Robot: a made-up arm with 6 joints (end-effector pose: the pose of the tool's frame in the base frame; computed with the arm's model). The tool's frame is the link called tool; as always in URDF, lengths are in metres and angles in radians. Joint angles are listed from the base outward.
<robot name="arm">
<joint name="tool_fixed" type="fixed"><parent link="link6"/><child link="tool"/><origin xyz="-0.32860 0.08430 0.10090" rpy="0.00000 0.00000 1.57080"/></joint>
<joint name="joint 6" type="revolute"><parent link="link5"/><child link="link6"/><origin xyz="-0.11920 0.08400 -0.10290" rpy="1.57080 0.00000 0.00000"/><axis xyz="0 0 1"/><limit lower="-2.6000" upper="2.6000"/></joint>
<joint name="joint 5" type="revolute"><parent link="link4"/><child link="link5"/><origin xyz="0.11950 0.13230 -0.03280" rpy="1.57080 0.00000 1.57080"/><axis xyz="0 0 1"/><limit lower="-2.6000" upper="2.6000"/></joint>
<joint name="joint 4" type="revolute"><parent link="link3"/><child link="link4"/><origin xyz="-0.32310 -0.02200 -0.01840" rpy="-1.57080 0.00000 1.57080"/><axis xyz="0 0 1"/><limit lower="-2.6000" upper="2.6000"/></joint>
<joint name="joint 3" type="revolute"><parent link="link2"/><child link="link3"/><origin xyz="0.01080 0.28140 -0.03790" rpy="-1.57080 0.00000 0.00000"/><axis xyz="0 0 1"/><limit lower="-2.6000" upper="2.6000"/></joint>
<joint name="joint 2" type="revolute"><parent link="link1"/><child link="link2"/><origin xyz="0.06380 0.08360 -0.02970" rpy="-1.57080 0.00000 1.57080"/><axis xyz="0 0 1"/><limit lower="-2.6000" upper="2.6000"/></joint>
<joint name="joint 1" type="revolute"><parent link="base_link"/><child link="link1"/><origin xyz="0.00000 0.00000 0.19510" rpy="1.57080 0.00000 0.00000"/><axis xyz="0 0 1"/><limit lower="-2.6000" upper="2.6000"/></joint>
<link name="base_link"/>
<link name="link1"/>
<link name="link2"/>
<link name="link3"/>
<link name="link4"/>
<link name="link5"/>
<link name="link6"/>
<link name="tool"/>
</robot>
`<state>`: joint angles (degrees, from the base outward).
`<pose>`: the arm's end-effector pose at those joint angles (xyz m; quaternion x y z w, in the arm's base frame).
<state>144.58 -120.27 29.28 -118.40 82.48 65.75</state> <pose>-0.3429 0.0223 0.2070 0.4131 -0.5661 -0.4388 0.5625</pose>
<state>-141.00 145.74 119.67 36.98 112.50 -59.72</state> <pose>0.1503 0.1124 0.0769 -0.6243 -0.1941 -0.1925 0.7318</pose>
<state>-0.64 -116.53 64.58 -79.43 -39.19 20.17</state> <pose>-0.5143 -0.0964 0.5438 0.5882 -0.5515 0.5557 0.2027</pose>
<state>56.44 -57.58 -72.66 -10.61 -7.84 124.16</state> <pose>0.1815 0.3733 0.4048 -0.5561 -0.7186 0.3184 0.2702</pose>
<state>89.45 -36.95 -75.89 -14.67 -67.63 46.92</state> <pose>0.0368 0.4373 0.8884 -0.2460 -0.8065 -0.3761 0.3841</pose>
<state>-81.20 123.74 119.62 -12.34 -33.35 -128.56</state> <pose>0.0590 -0.0977 0.3946 0.8689 0.3918 -0.1922 0.2337</pose>
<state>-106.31 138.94 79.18 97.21 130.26 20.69</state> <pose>-0.4892 0.0814 0.2733 -0.2290 -0.0056 0.6206 0.7499</pose>
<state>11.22 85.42 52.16 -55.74 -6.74 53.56</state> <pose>-0.3220 0.1320 -0.0206 -0.1650 0.6385 0.3705 0.6541</pose>
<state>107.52 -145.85 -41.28 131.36 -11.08 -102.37</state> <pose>-0.4875 0.1600 0.0532 -0.1290 0.7912 -0.3121 0.5099</pose>
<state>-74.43 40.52 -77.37 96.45 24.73 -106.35</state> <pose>-0.0289 -0.1770 -0.1646 0.2332 0.0128 -0.9593 0.1590</pose>
